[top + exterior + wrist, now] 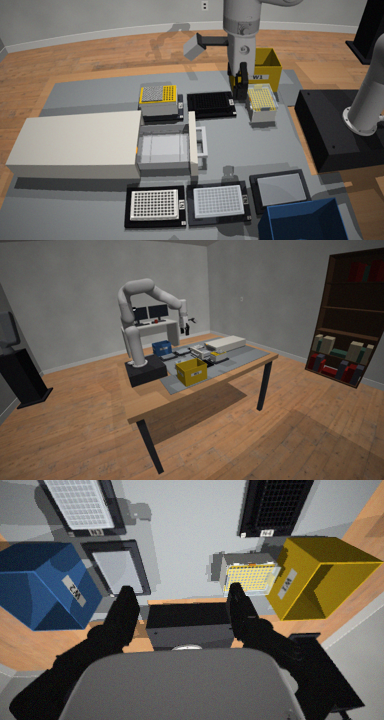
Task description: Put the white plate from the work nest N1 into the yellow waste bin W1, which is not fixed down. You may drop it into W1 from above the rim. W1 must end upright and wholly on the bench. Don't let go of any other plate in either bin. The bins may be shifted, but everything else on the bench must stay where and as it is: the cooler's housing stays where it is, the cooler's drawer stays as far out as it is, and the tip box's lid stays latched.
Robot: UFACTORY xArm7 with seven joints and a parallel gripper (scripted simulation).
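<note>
Right now my hand is 22 cm short of the white plate, 20 cm to the right of it and 24 cm above it. Round my hand: black plate 5 cm ahead, 19 cm to the right, 24 cm below; drawer 24 cm ahead, 1 cm to the left, 23 cm below; tip box lid 12 cm behind, 17 cm to the right, 20 cm below.
</note>
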